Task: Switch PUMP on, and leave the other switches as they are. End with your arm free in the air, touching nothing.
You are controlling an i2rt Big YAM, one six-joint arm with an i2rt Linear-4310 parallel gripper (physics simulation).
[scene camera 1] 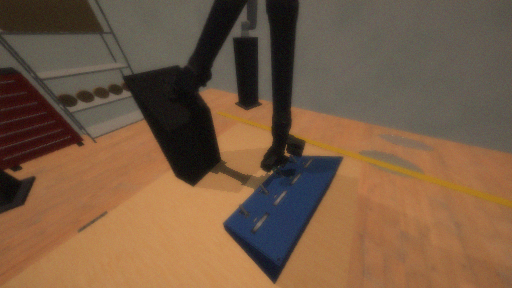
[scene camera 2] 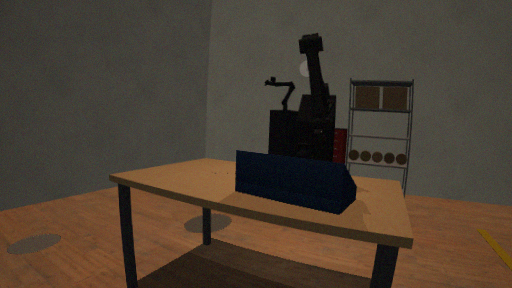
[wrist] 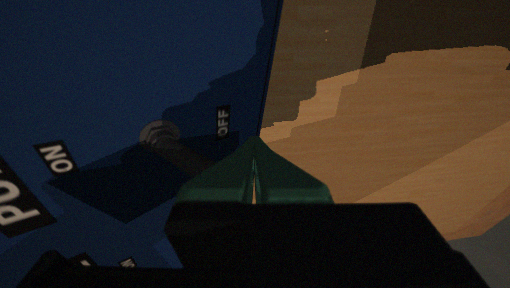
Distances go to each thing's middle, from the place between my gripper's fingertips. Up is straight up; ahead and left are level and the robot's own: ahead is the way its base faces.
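Labels:
There is the blue switch panel [scene camera 1: 276,220], and I see that my gripper is 140 mm short of it. My gripper is also 50 mm to the left of the panel.

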